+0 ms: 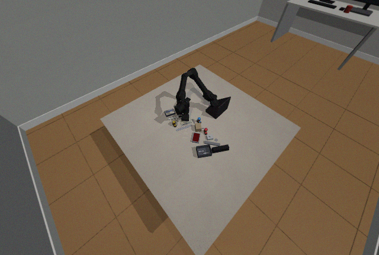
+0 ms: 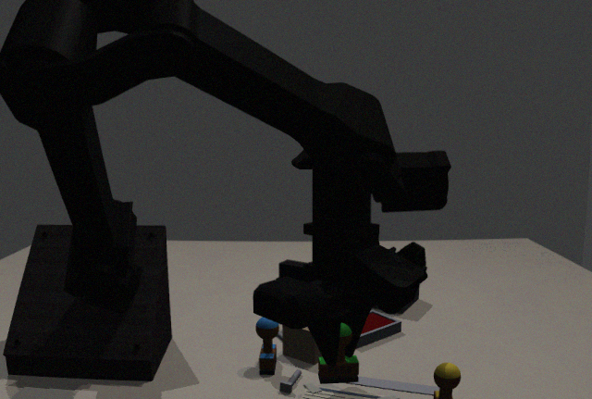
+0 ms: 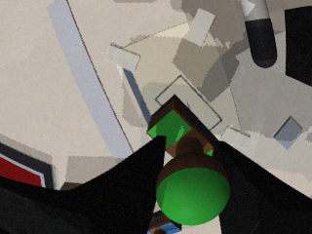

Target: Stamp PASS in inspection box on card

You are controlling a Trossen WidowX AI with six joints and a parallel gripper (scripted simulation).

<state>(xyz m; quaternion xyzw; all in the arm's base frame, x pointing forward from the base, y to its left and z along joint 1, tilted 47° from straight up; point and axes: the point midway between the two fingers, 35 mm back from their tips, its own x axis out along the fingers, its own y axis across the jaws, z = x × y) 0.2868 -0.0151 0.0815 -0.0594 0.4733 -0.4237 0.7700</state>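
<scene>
Now: gripper tip 60 mm above the grey ruler strip, 50 mm to the right of it and 50 mm short of it. Round my gripper tip: green-knobbed stamp right at my gripper tip; then blue-knobbed stamp 90 mm behind, 80 mm to the left, 40 mm below; then yellow-knobbed stamp 110 mm ahead, 40 mm below, 20 mm to the right.
</scene>
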